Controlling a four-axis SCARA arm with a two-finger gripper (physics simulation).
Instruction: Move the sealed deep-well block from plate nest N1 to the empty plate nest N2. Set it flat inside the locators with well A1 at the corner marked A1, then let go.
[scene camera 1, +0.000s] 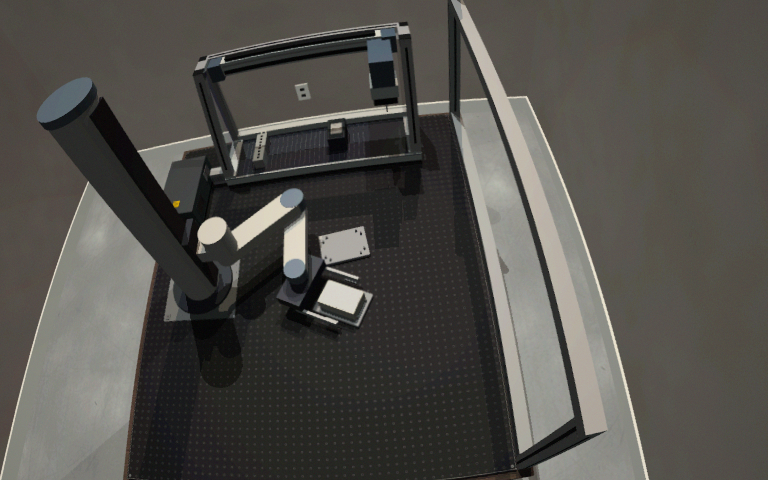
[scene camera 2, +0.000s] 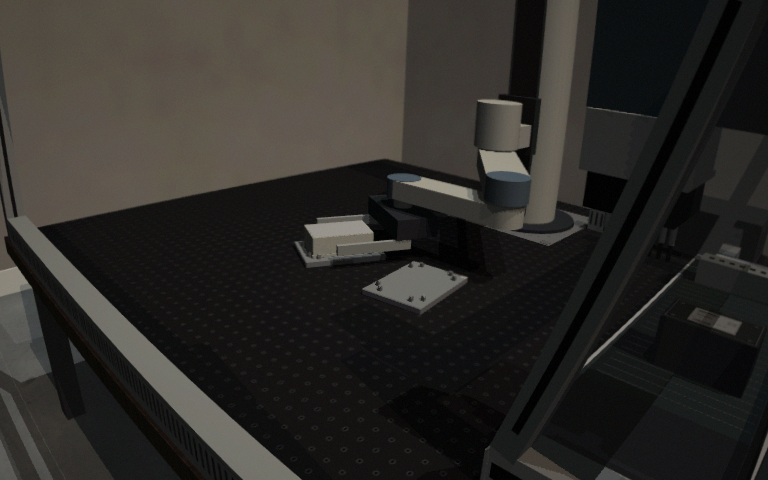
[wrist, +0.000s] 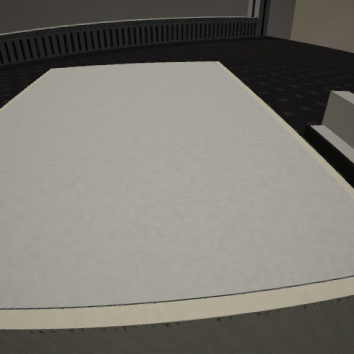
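Pixels of known places: gripper, between the fingertips: (scene camera 1: 348, 301) (scene camera 2: 326, 235) (wrist: 140, 117); arm's base, origin of its link: (scene camera 1: 203, 284) (scene camera 2: 524, 222).
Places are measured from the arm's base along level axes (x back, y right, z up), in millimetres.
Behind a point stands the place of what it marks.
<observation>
The sealed deep-well block (scene camera 1: 340, 296) {y 128, x -530, z 67 mm} (scene camera 2: 339, 243) {y 95, x -557, z 51 mm} (wrist: 170, 185) {y 119, x -490, z 67 mm} is an off-white box with a plain pale top. It lies flat on a light grey plate nest (scene camera 1: 365, 310) {y 163, x -601, z 24 mm} (scene camera 2: 304, 258) {y 130, x -617, z 24 mm}, apparently N1. My gripper (scene camera 1: 347, 301) {y 141, x -551, z 53 mm} (scene camera 2: 327, 234) {y 141, x -551, z 53 mm} is open, with one long finger along each of two opposite sides of the block; gaps show beside it in scene camera 1. Part of one finger shows at the right edge of the wrist view. The other plate nest (scene camera 1: 344, 245) {y -90, x -541, z 25 mm} (scene camera 2: 416, 285) {y -99, x -547, z 25 mm}, apparently N2, is empty, with small locator pins at its corners. The A1 marks cannot be made out.
A gantry frame (scene camera 1: 411, 96) {y -519, x -831, z 295 mm} with a dark carriage (scene camera 1: 381, 65) {y -465, x -738, z 485 mm} stands at the back. The arm's column (scene camera 1: 127, 186) {y 53, x -53, z 618 mm} (scene camera 2: 557, 113) {y -69, x -28, z 293 mm} stands at the left in scene camera 1, near a dark box (scene camera 1: 184, 183) {y -406, x 105, z 128 mm}. A tall framed panel (scene camera 1: 523, 164) {y 154, x -1020, z 620 mm} runs along the right side.
</observation>
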